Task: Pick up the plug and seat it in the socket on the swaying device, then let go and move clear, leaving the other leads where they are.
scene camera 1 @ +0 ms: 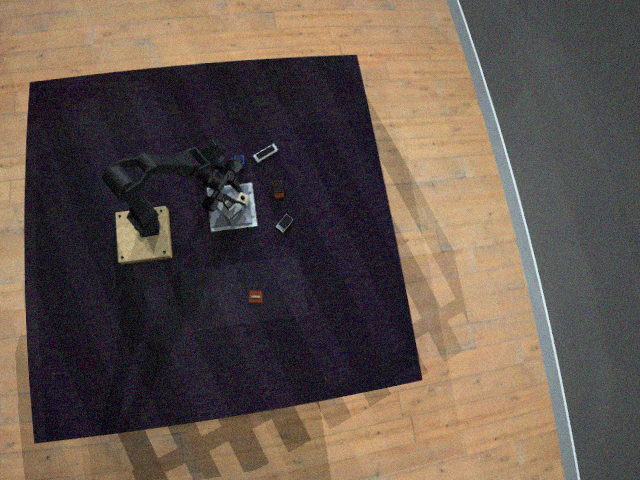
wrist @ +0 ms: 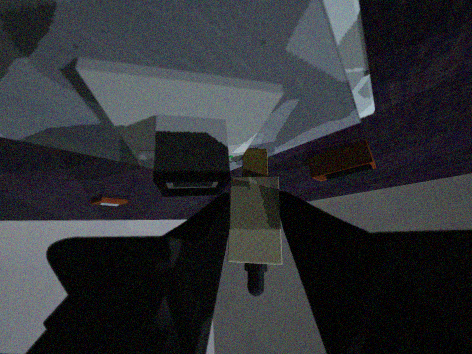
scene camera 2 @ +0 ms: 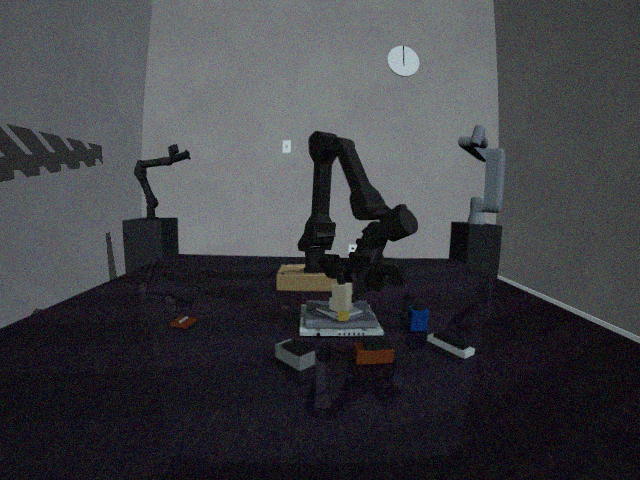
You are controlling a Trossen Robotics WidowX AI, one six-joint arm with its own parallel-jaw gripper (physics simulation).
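Observation:
The cream plug (scene camera 1: pixel 243 197) (scene camera 2: pixel 341 297) (wrist: pixel 255 245) with a yellow tip is held roughly upright over the device. My gripper (scene camera 1: pixel 238 195) (scene camera 2: pixel 343 281) (wrist: pixel 254 198) is shut on it. The device (scene camera 1: pixel 250 220) (scene camera 2: pixel 341 331) (wrist: pixel 320 60) is a pale grey slab with a lighter plate on top. Its dark-faced socket (wrist: pixel 191 160) stands on that plate in the wrist view, left of the plug's yellow tip (scene camera 2: pixel 343 315) (wrist: pixel 255 161). The tip is outside the socket opening, low over the device. The socket is mostly hidden in the scene views.
A blue block (scene camera 1: pixel 242 159) (scene camera 2: pixel 418 318), a long white block (scene camera 1: pixel 265 152) (scene camera 2: pixel 450 345), an orange block (scene camera 1: pixel 278 193) (scene camera 2: pixel 374 355) (wrist: pixel 342 161) and a small white block (scene camera 1: pixel 284 223) (scene camera 2: pixel 295 355) lie around the device. A flat orange piece (scene camera 1: pixel 255 296) (scene camera 2: pixel 183 322) (wrist: pixel 110 201) lies farther off.

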